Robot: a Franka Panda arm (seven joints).
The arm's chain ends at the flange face. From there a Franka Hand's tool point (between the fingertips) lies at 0.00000 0.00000 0.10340 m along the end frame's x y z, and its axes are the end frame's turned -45 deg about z.
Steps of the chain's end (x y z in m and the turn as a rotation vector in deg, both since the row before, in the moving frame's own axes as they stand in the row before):
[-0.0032 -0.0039 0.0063 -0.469 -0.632 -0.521]
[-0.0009 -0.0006 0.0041 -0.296 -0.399 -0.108]
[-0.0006 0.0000 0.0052 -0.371 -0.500 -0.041]
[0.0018 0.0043 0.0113 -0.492 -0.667 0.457]
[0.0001 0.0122 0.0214 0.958 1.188 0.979]
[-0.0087 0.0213 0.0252 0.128 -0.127 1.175]
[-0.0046 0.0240 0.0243 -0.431 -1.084 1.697]
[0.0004 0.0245 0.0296 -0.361 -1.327 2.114]
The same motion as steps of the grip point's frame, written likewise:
[-0.0009 -0.0052 0.0063 0.115 -0.779 -0.521]
[-0.0011 -0.0012 0.0041 0.073 -0.491 -0.108]
[-0.0015 -0.0006 0.0052 0.091 -0.616 -0.041]
[-0.0032 0.0041 0.0113 0.124 -0.820 0.457]
[-0.0058 0.0090 0.0214 -0.163 1.517 0.979]
[-0.0212 0.0086 0.0252 0.180 0.001 1.175]
[-0.0221 0.0129 0.0243 0.462 -1.071 1.697]
[-0.0192 0.0163 0.0296 0.683 -1.194 2.114]

